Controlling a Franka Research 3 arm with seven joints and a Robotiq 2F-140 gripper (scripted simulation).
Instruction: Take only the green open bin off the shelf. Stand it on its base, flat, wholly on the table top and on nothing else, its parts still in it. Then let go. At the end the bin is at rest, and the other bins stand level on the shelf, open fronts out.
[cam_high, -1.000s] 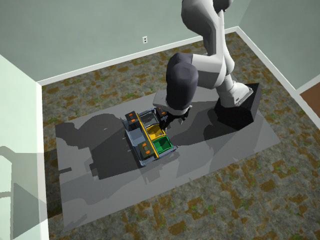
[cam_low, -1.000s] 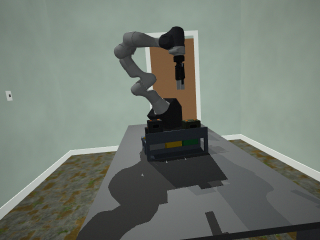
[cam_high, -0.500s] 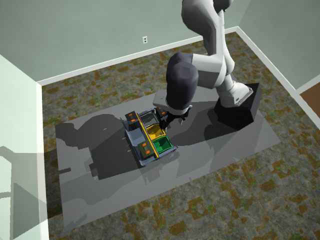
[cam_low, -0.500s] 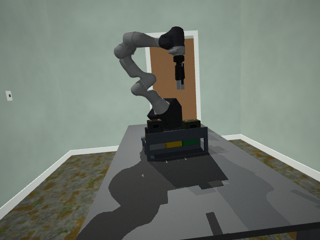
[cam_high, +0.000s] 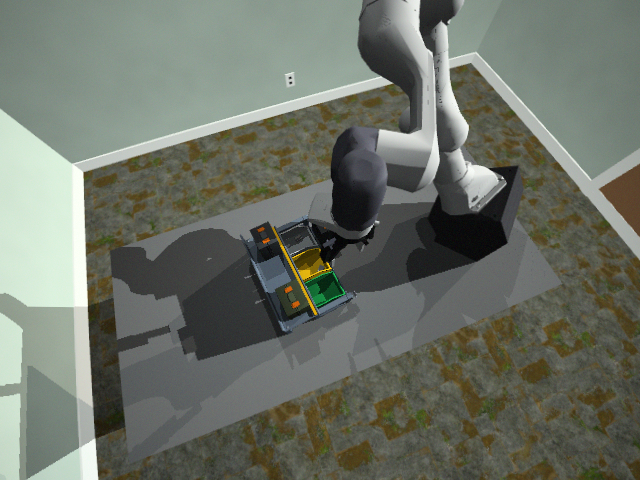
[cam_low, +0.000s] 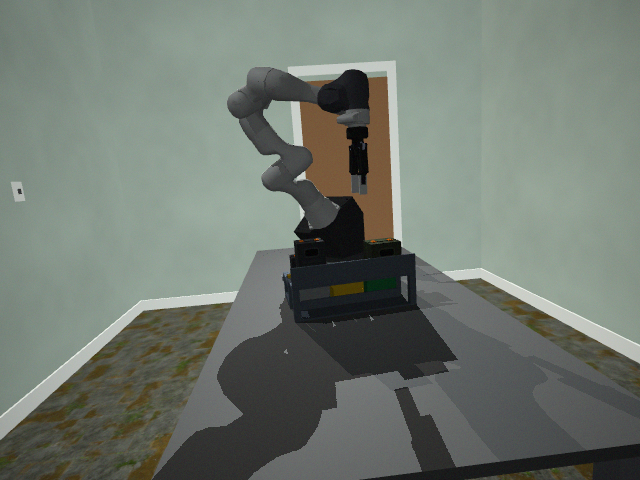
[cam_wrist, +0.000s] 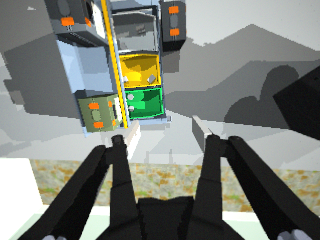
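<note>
Right now my hand is 9 cm short of the green open bin and 32 cm above it. The rest, counted from my hand: yellow rail (13 cm ahead, 12 cm to the right, 26 cm below); then yellow bin (8 cm ahead, 11 cm to the right, 32 cm below).
</note>
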